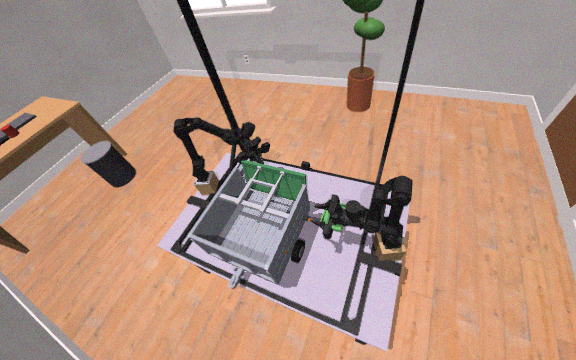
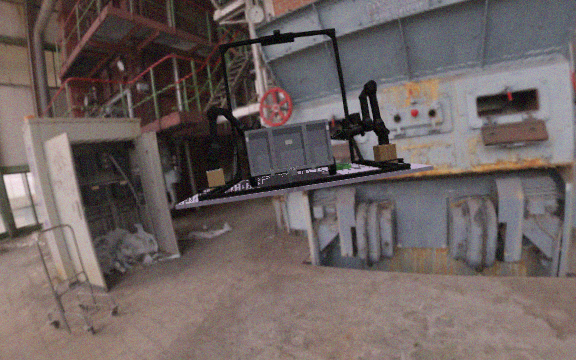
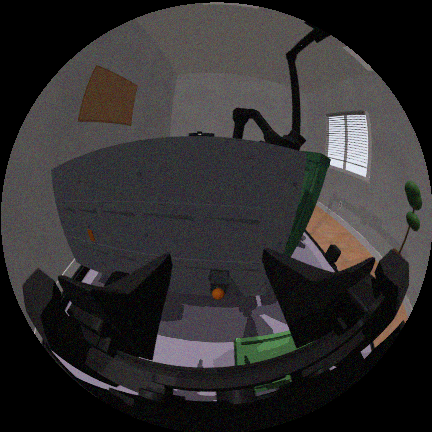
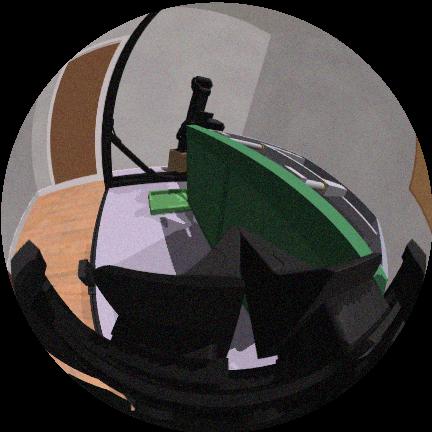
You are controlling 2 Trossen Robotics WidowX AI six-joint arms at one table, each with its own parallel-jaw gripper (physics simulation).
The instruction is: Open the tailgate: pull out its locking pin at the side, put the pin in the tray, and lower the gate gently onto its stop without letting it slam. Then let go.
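Frame: origin at the left arm's base, x back, y right, z up, level; centimetres.
Where they show: left gripper, between the fingertips: (image 1: 312, 213) (image 3: 217, 257); right gripper, between the fingertips: (image 1: 263, 163) (image 4: 236, 233); left arm's base, origin of its link: (image 1: 390, 241) (image 2: 384, 144); right arm's base, origin of its link: (image 1: 203, 177) (image 2: 214, 169).
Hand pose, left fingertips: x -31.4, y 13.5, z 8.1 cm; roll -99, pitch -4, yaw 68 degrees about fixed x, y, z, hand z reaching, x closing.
Things, the pixels of their top centre, and the offset from my left fingertips. "spot": a spot on its surface instead. Level surfaces: height alone.
- grey trailer, centre of its top: (image 3: 166, 140) (image 4: 325, 170) (image 1: 246, 209) (image 2: 285, 126) dx -27.3, dy +0.2, dz +9.3 cm
- orange-knobbed locking pin, centre of its top: (image 3: 219, 269) (image 1: 302, 216) dx -5.1, dy +3.3, dz -7.3 cm
- green tray, centre of its top: (image 3: 284, 358) (image 4: 170, 197) (image 1: 334, 214) (image 2: 339, 165) dx +11.0, dy +7.9, dz -17.5 cm
- table mat, height of its surface: dz -19.8 cm
- trailer's wheel, centre of its top: (image 3: 120, 277) (image 1: 296, 246) dx -9.0, dy -10.7, dz -9.3 cm
- tow hitch, a spot on its surface: (image 1: 236, 278) spot: dx -37.0, dy -21.6, dz -11.4 cm
The grey trailer (image 1: 251, 232) (image 2: 288, 146) (image 3: 181, 193) stands on the lavender table, and its green tailgate (image 1: 276, 180) (image 3: 308, 201) (image 4: 250, 197) is upright at the far end. The orange-knobbed locking pin (image 1: 310, 218) (image 3: 217, 292) sticks out low from the trailer's side wall. My left gripper (image 1: 321, 218) (image 2: 336, 133) (image 3: 217, 257) is open and empty; it faces the pin, a little short of it, above the green tray (image 1: 334, 226) (image 2: 344, 166) (image 3: 261, 348) (image 4: 167, 201). My right gripper (image 1: 255, 154) (image 4: 236, 233) is shut on nothing, its fingertips against the tailgate's outer face near its top corner.
A black frame with tall posts (image 1: 394, 107) and floor rails (image 1: 358, 282) surrounds the table mat (image 1: 322, 286). The trailer's wheel (image 1: 298, 250) and tow hitch (image 1: 236, 278) stick out. A potted plant (image 1: 360, 89) stands on the wooden floor behind.
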